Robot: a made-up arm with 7 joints.
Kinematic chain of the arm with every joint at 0, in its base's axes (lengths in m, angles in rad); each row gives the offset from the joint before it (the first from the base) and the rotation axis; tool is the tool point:
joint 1: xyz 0 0 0.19 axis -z
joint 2: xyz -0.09 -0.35 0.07 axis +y
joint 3: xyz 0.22 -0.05 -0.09 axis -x
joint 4: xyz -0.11 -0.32 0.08 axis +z
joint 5: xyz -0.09 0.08 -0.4 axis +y
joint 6: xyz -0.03 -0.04 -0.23 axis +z
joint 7: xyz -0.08 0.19 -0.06 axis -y
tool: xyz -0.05 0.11 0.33
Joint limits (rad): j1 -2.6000..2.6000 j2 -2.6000..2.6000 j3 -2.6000..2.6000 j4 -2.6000..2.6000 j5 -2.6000..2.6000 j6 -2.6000..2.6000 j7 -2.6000..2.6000
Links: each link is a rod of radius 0.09 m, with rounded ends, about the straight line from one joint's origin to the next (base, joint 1, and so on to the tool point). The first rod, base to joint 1, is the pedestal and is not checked.
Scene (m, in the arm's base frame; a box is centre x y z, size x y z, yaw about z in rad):
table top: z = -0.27
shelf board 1: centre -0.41 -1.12 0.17 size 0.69 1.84 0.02 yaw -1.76
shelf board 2: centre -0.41 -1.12 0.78 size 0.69 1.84 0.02 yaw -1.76
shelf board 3: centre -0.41 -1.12 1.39 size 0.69 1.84 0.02 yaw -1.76
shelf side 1: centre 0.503 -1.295 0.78 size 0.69 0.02 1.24 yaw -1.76
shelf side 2: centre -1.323 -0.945 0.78 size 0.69 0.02 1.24 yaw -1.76
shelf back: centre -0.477 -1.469 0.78 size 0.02 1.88 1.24 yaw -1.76
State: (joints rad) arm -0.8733 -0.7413 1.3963 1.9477 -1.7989 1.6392 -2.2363
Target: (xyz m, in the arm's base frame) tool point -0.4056 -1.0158 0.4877
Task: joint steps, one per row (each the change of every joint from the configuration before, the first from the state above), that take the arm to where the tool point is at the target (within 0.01 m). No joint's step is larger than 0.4 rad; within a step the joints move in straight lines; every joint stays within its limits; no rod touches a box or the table.
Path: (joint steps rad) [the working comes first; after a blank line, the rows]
Joints at the target: -0.1667 -0.5733 1.9042 2.3236 -1.4493 1.5208 -2.0103
Straight joint move there: touches shelf board 1.

1: -0.2459 0.3935 0.0806 -0.1132 -0.1602 -0.0470 0.1117
2: -0.2459 0.3936 0.0806 -0.1132 -0.1602 -0.0471 0.1118
3: -0.2458 0.3935 0.0807 -0.1132 -0.1603 -0.0470 0.1117
4: -0.2459 0.3936 0.0806 -0.1133 -0.1602 -0.0471 0.1117
5: -0.2459 0.3935 0.0806 -0.1132 -0.1602 -0.0470 0.1118
6: 0.2870 -0.3978 0.0351 0.1534 0.1872 0.0434 -0.0341
7: 0.2870 -0.3977 0.0350 0.1533 0.1871 0.0434 -0.0341
8: 0.2871 -0.3978 0.0351 0.1533 0.1872 0.0435 -0.0340
9: 0.2870 -0.3978 0.0351 0.1533 0.1872 0.0434 -0.0341
10: 0.2870 -0.3978 0.0350 0.1534 0.1872 0.0434 -0.0341
11: 0.2504 0.0946 -0.0352 0.0876 0.1074 -0.0502 -0.0811
12: 0.2505 0.0946 -0.0353 0.0877 0.1074 -0.0501 -0.0812

